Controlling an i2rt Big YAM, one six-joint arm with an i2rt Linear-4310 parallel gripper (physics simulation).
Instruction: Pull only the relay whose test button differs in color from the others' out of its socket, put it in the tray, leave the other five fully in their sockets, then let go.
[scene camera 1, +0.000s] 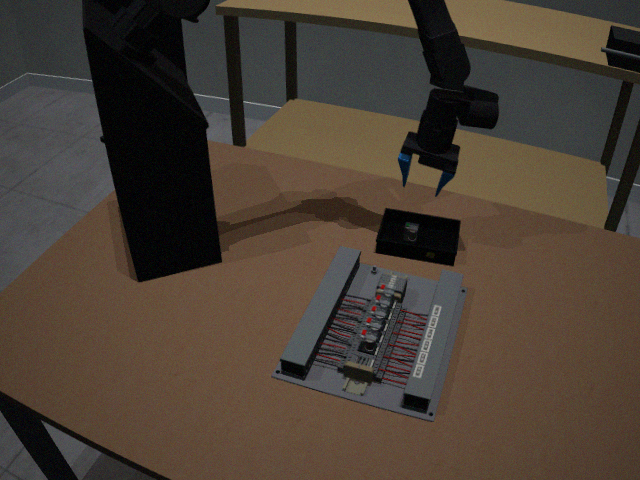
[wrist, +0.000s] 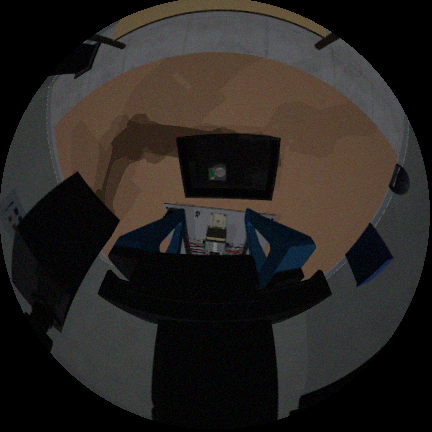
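The relay with a green test button lies in the black tray, left of the tray's middle. Several relays with red test buttons stand in a row in their sockets on the grey panel. An empty dark socket shows at the near end of that row. My gripper is open and empty, with blue fingers apart, above the tray and clear of it.
Two grey wire ducts flank the relay row, with red and black wires between. A tall black stand rises left of the panel on the brown table. A second wooden table stands behind.
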